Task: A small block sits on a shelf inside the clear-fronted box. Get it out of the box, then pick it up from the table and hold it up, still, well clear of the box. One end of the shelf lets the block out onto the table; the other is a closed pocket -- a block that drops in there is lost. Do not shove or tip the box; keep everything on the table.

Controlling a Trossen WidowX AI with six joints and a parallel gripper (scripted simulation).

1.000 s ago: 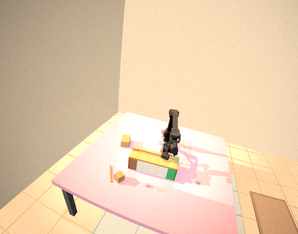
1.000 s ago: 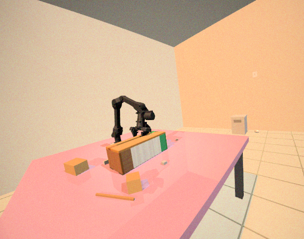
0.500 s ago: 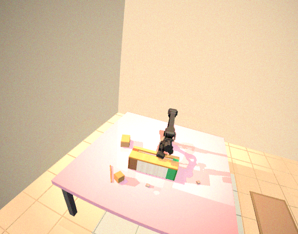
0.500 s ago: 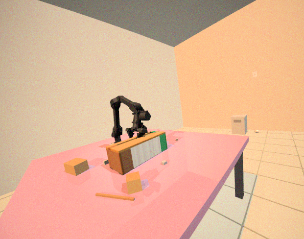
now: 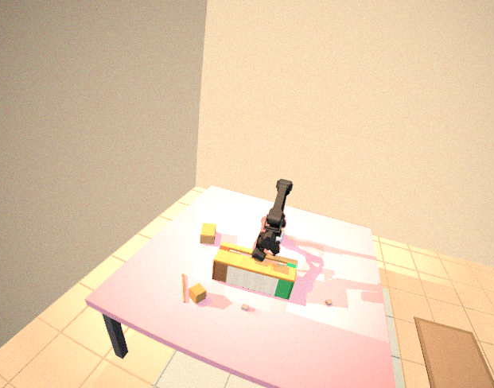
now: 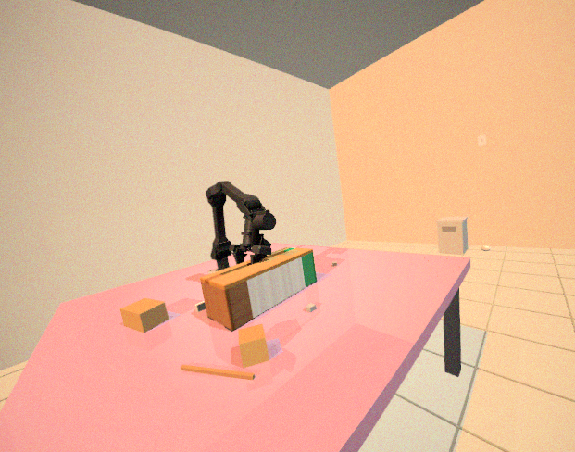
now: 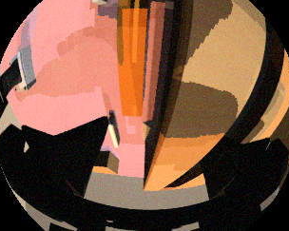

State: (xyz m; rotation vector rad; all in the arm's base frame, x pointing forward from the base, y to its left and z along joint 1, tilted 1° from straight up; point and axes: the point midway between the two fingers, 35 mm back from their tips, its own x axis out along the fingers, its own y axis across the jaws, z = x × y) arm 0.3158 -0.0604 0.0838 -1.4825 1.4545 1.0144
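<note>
Right now the box is 3 cm to the left of my gripper tip, 3 cm ahead of it and 2 cm below it. Also, from my gripper tip: thin orange stick: 27 cm to the right, 25 cm ahead, 8 cm below.
</note>
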